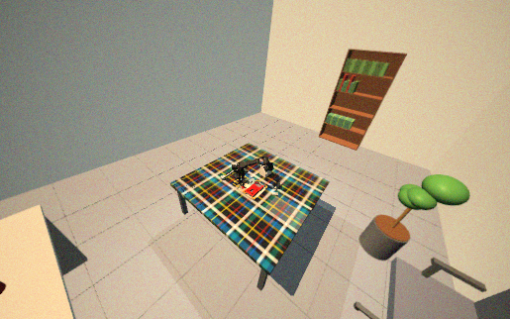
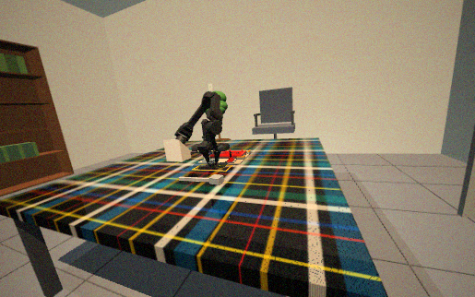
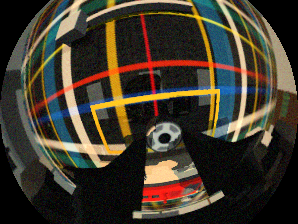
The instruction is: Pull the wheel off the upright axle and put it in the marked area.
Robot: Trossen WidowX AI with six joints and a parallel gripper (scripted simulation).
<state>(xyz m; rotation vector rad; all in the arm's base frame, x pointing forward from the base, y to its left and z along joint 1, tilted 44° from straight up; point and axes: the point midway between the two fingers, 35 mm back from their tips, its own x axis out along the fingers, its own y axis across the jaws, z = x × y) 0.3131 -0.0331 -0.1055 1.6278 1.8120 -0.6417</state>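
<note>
Now: gripper tip right at the wheel. From my gripper tip the other things lie so: upright axle: 5 cm ahead, 10 cm to the left, 1 cm above.
</note>
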